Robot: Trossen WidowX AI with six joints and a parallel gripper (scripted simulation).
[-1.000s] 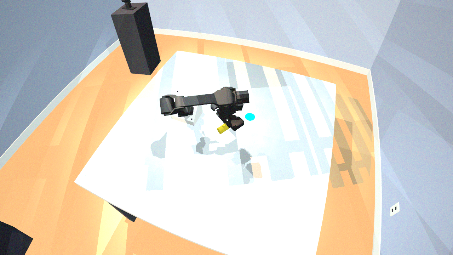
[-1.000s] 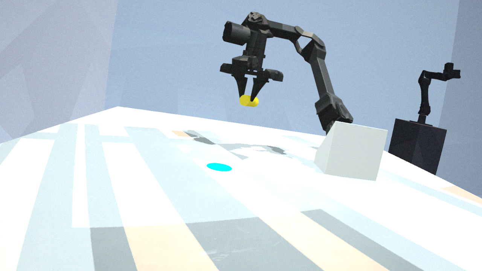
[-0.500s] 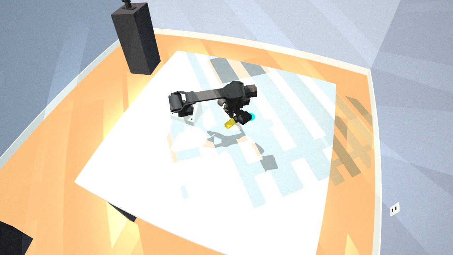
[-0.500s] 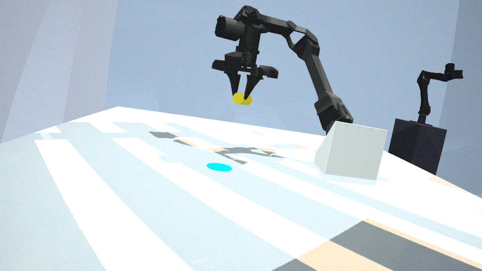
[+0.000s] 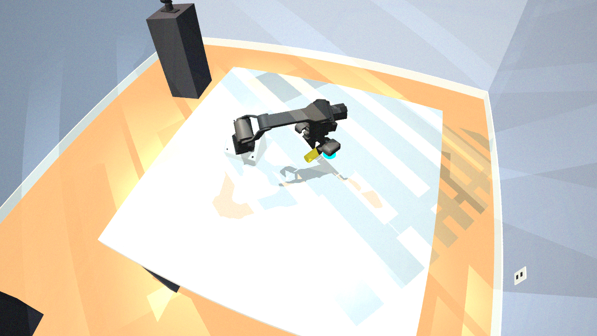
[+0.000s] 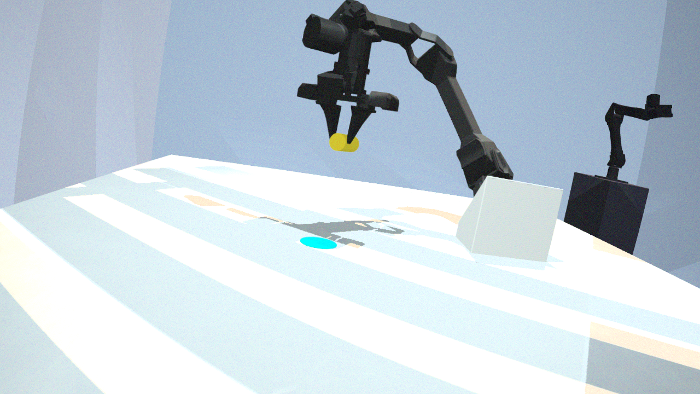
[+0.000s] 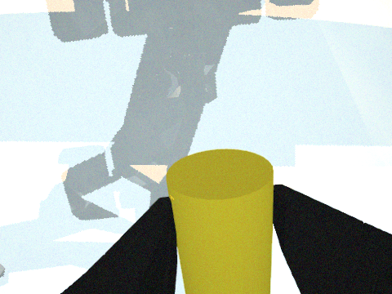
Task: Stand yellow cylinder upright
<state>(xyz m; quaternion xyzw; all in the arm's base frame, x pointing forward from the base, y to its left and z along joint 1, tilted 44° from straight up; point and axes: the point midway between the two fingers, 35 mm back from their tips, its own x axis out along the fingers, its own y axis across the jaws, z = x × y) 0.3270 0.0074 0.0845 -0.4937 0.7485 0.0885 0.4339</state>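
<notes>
The cyan circle is 3 cm ahead of my gripper tip, 14 cm to the left of it and 16 cm below it. Round my gripper tip: yellow tall cylinder 1 cm behind, 2 cm to the right.
</notes>
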